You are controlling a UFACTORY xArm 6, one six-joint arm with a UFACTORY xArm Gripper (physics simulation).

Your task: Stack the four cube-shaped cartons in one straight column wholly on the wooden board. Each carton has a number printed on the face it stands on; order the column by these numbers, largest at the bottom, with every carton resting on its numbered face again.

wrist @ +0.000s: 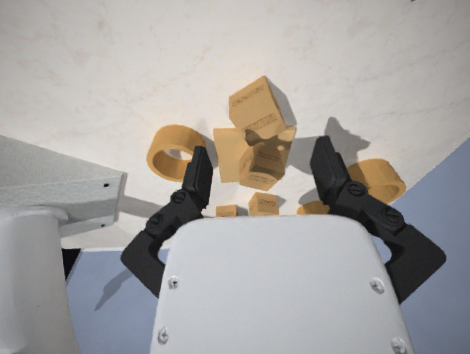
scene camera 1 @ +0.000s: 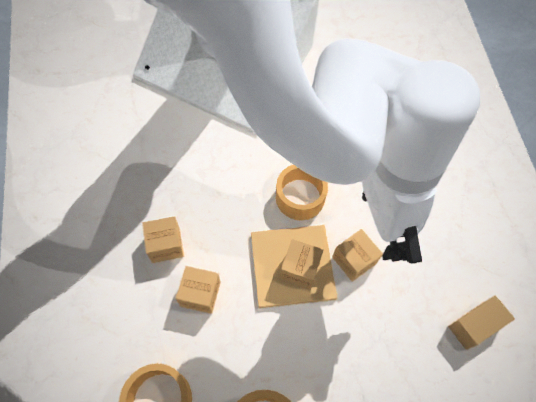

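Observation:
The wooden board lies flat, with one carton on its right half in scene camera 1. A second carton stands turned close beside the board's right edge; whether they touch is unclear. Two more cartons, one upper and one lower, stand apart left of the board. No numbers are readable; the undersides are hidden. My gripper is open and empty, raised near the second carton, with one finger mostly hidden in scene camera 1.
A plain oblong block lies at the far right. An orange ring stands just behind the board. Two more rings, one left and one right, are at the front edge of scene camera 1. The grey base plate is at the back.

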